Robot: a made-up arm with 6 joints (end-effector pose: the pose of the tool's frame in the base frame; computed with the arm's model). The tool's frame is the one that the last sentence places.
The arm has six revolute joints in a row. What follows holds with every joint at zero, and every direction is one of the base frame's. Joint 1 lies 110.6 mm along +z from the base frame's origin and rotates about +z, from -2.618 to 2.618 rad. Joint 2 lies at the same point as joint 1 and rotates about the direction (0.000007, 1, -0.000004), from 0 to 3.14 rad. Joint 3 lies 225.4 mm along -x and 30.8 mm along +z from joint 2 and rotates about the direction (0.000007, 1, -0.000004), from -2.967 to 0 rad. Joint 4 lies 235.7 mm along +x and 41.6 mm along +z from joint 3 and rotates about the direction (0.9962, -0.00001, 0.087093), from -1.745 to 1.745 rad. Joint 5 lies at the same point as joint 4 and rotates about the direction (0.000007, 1, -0.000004), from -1.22 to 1.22 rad. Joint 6 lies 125.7 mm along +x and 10.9 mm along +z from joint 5 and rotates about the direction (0.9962, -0.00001, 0.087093), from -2.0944 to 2.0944 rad. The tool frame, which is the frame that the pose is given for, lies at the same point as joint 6; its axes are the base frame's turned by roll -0.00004, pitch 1.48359 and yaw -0.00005 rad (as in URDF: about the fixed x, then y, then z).
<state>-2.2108 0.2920 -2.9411 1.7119 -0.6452 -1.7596</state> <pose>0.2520 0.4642 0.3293 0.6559 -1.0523 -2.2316</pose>
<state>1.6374 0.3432 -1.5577 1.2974 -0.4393 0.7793</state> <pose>0.0609 -0.1385 0.5648 -0.0668 -0.4394 -2.6119</pose>
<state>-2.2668 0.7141 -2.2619 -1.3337 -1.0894 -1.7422</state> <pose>0.2221 0.0963 0.5748 1.0936 0.2152 1.0338</pose>
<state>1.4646 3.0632 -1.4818 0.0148 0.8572 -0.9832</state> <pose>0.0174 0.1765 -0.2282 2.4517 -0.3997 -0.5628</pose>
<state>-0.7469 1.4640 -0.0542 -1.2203 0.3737 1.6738</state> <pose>0.0432 -0.0990 -0.0057 -2.8797 0.2608 1.9318</pose>
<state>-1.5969 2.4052 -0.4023 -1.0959 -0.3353 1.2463</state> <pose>0.0341 -0.1052 -0.1109 2.8805 -0.2350 1.3735</pose>
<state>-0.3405 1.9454 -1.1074 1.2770 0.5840 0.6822</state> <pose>0.3643 -0.0584 0.0752 2.5949 -0.6386 1.2666</pose>
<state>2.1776 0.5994 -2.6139 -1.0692 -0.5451 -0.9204</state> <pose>0.1749 -0.3524 0.5354 0.9126 -0.0435 0.0286</pose>
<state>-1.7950 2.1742 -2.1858 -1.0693 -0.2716 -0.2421</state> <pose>-0.0840 -0.5017 0.3512 -1.3402 0.2142 -3.0722</pose>
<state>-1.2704 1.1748 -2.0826 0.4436 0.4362 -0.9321</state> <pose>0.0682 -0.1427 0.6114 -0.7387 0.7270 -1.9914</pose>
